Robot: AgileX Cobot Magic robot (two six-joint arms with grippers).
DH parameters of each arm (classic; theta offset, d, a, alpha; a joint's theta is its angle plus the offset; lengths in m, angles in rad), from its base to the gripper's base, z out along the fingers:
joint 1: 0 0.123 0 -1.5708
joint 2: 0.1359 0 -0.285 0
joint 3: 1.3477 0 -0.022 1.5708
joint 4: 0 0.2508 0 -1.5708
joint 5: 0 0 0.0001 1.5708
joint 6: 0 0.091 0 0
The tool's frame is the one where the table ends.
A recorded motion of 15 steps. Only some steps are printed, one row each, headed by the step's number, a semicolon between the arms.
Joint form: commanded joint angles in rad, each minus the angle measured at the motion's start. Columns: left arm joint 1, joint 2, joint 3, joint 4, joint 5, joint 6; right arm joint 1, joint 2, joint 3, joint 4, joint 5, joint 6.
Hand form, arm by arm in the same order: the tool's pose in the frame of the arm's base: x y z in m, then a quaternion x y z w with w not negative. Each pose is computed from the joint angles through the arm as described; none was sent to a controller.
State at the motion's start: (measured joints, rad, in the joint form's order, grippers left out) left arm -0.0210 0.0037 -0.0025 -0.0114 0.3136 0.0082; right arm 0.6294 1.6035 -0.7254 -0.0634 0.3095 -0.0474
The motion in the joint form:
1: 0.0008 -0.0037 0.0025 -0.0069 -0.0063 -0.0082; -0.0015 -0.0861 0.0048 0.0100 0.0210 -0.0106
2: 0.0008 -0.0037 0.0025 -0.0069 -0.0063 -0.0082; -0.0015 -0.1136 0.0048 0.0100 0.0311 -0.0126
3: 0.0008 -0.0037 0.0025 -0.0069 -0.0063 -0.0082; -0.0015 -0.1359 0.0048 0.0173 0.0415 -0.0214
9: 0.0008 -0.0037 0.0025 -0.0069 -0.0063 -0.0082; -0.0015 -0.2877 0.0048 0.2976 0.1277 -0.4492
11: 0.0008 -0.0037 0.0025 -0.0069 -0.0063 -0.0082; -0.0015 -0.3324 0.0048 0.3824 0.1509 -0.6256
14: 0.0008 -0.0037 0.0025 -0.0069 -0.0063 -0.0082; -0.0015 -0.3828 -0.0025 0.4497 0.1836 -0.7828
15: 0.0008 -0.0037 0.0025 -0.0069 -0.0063 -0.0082; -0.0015 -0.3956 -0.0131 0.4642 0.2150 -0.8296
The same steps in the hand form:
1: 0.0543 -0.0016 0.1854 0.00281 0.78047 -0.01393 0.62503; 0.2227 0.1597 0.1818 -0.34519 0.90105 0.05931 0.25579
2: 0.0543 -0.0016 0.1854 0.00281 0.78047 -0.01393 0.62503; 0.2207 0.1582 0.1888 -0.34504 0.89862 0.06101 0.26401
3: 0.0543 -0.0016 0.1854 0.00281 0.78047 -0.01393 0.62503; 0.2187 0.1570 0.1944 -0.34546 0.89674 0.06316 0.26931
9: 0.0543 -0.0016 0.1854 0.00281 0.78047 -0.01393 0.62503; 0.1968 0.1539 0.2303 -0.43142 0.84506 0.09951 0.29973
11: 0.0543 -0.0016 0.1854 0.00281 0.78047 -0.01393 0.62503; 0.1895 0.1533 0.2409 -0.47733 0.81305 0.10503 0.31634
14: 0.0543 -0.0016 0.1854 0.00281 0.78047 -0.01393 0.62503; 0.1817 0.1520 0.2544 -0.52050 0.77738 0.10813 0.33626
15: 0.0543 -0.0016 0.1854 0.00281 0.78047 -0.01393 0.62503; 0.1790 0.1520 0.2592 -0.53798 0.76545 0.10955 0.33567

